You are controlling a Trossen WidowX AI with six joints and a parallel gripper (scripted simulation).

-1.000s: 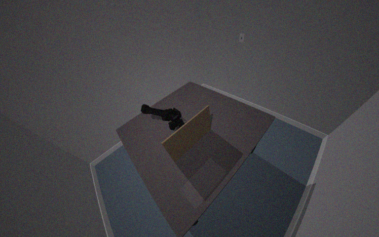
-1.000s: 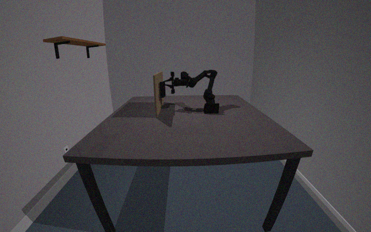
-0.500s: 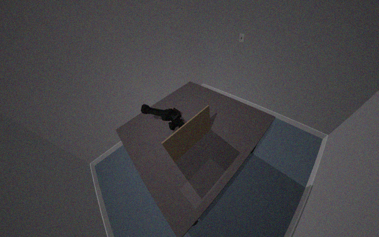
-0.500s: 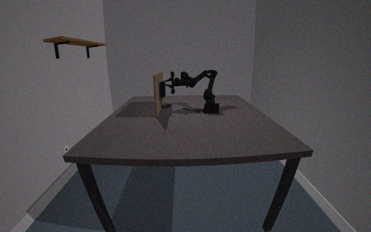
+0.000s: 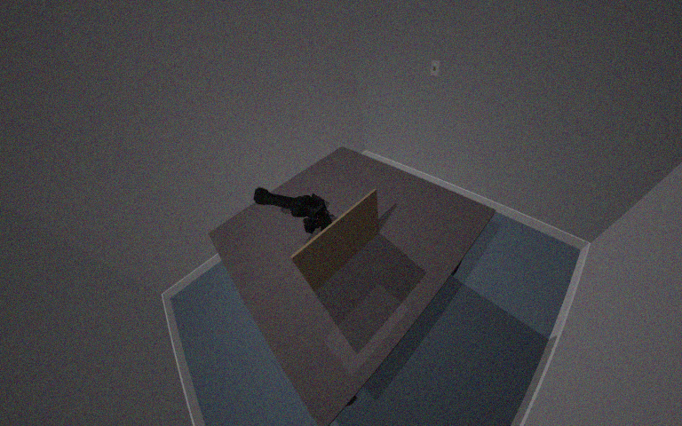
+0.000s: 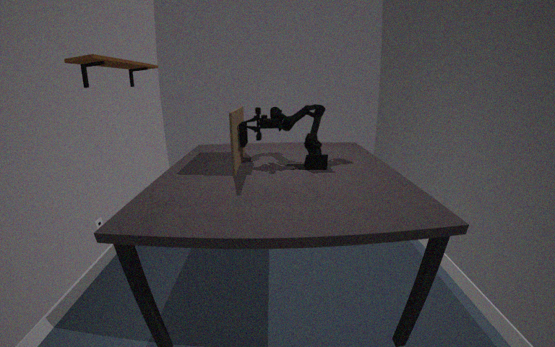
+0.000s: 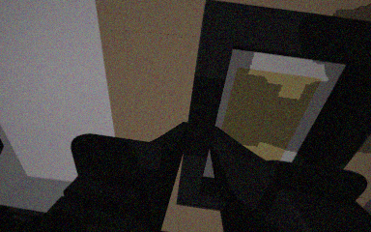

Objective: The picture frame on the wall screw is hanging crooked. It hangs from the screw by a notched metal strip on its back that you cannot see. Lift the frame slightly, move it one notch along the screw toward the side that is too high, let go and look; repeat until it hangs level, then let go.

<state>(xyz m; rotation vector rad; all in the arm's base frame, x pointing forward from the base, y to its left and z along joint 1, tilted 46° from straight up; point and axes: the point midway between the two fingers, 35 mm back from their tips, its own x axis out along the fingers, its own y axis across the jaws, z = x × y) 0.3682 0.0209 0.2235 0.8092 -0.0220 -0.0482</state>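
Right now my gripper tip is 1 cm short of the picture frame and 5 cm above it. Round my gripper tip: tan wall board 2 cm ahead, 1 cm to the left, 7 cm below.
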